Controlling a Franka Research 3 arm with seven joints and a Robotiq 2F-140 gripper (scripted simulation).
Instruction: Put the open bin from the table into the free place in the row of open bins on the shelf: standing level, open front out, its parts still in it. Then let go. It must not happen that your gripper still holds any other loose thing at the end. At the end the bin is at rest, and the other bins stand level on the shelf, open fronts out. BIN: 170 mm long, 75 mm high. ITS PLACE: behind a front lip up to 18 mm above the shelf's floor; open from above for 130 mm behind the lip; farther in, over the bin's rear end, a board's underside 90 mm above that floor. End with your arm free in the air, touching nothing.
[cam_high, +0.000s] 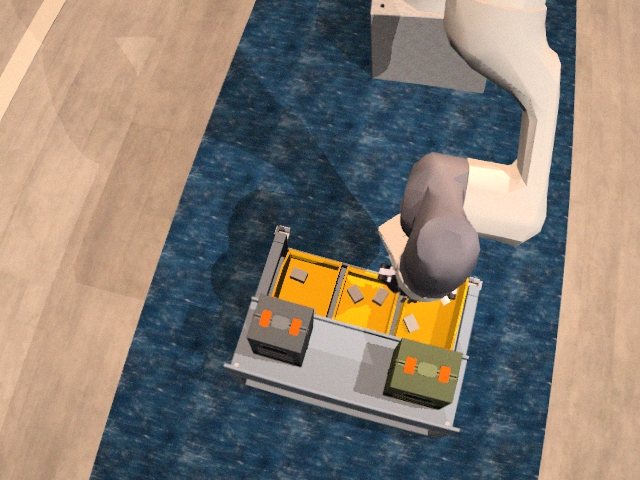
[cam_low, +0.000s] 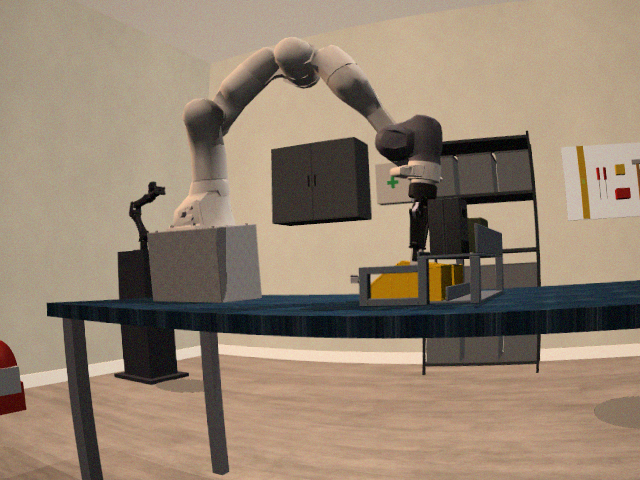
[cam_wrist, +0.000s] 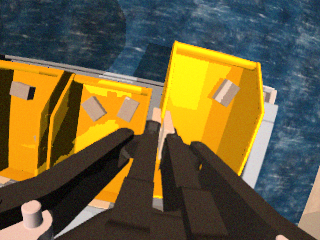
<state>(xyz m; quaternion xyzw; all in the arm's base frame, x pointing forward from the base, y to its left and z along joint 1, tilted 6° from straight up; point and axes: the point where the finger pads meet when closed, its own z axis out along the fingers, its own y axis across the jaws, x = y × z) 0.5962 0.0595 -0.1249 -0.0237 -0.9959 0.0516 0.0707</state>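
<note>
Now: the green case 150 mm ahead of my hand, 40 mm to the left of it and 60 mm above it. From my hand the other things lie so: grey case (130 mm ahead, 190 mm to the right, 70 mm above).
</note>
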